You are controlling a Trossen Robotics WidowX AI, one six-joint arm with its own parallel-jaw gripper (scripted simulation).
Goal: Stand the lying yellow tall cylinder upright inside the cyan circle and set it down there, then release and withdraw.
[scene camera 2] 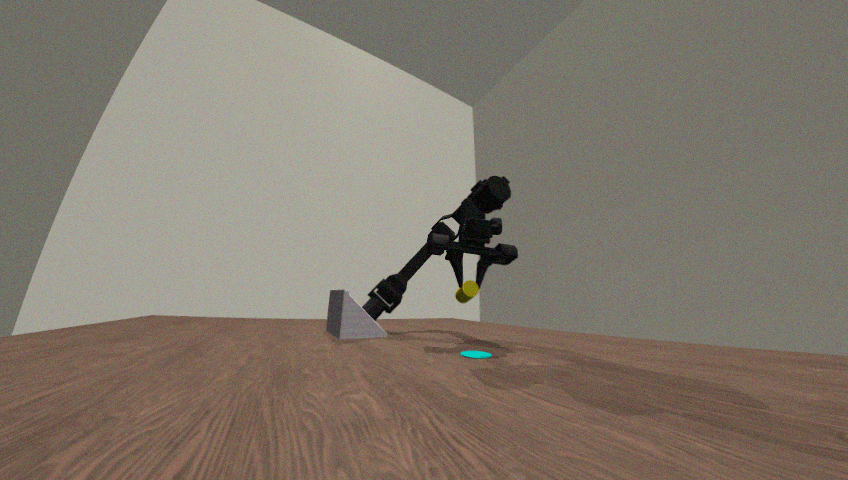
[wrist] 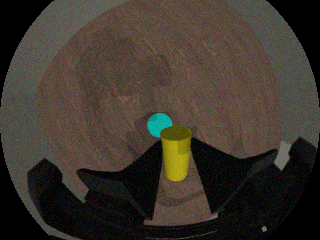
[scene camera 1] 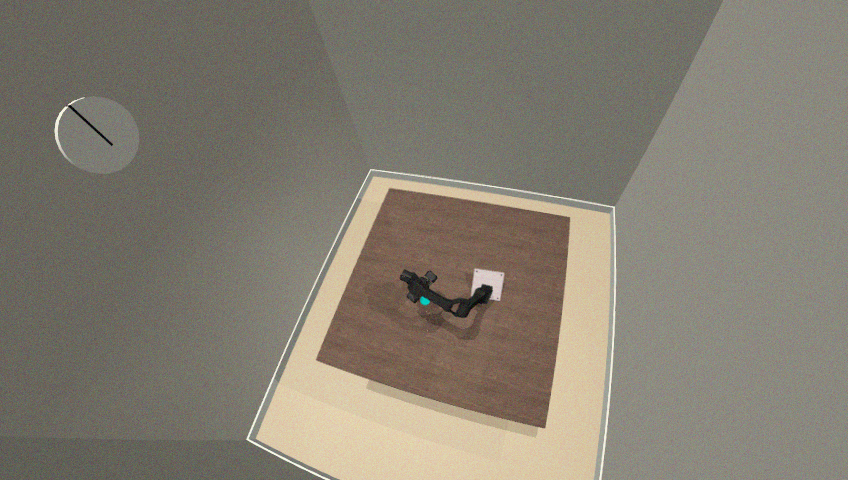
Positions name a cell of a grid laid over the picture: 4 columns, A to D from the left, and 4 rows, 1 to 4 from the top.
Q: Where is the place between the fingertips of my gripper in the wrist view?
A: C3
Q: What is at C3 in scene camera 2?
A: My gripper.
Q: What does my gripper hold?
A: A yellow cylinder.
